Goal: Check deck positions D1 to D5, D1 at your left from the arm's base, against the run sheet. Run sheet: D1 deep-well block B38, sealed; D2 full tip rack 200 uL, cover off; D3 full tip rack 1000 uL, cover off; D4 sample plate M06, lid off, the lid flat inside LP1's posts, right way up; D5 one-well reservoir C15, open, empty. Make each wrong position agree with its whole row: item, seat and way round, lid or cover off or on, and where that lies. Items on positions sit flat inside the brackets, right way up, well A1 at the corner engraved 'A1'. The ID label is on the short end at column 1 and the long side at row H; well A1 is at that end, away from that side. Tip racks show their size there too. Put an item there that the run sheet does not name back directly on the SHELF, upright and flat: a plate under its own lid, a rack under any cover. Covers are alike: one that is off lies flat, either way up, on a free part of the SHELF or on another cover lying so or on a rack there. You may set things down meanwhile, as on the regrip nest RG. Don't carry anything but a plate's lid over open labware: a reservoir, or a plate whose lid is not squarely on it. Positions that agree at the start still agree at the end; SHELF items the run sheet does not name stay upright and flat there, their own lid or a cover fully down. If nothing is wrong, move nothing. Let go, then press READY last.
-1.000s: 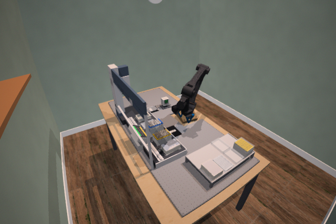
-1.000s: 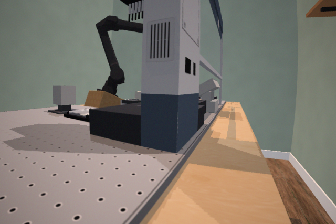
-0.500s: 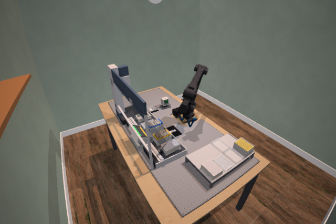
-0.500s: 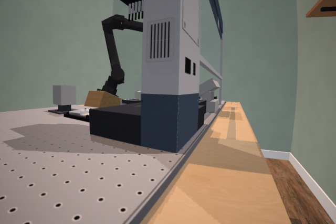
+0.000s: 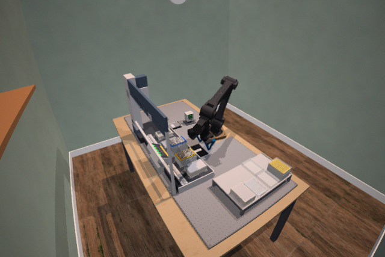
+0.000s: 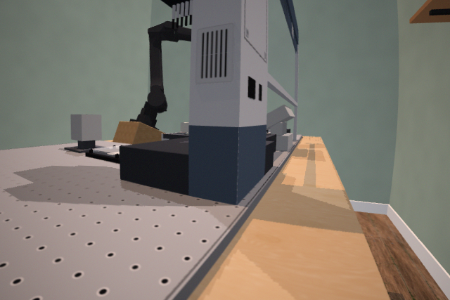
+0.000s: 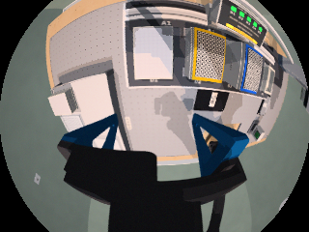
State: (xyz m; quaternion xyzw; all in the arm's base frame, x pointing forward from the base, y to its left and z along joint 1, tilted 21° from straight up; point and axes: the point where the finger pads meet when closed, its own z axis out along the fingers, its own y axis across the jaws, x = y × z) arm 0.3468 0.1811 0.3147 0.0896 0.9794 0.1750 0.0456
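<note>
My gripper is now 16 cm above the white block, 7 cm short of it and 1 cm to the left of it. Also, from my hand: yellow-framed tip rack: 14 cm below, 13 cm to the right, 7 cm ahead; gantry beam: 32 cm to the right, 28 cm above, 22 cm ahead; blue-framed tip rack: 25 cm to the right, 12 cm below, 5 cm ahead.
</note>
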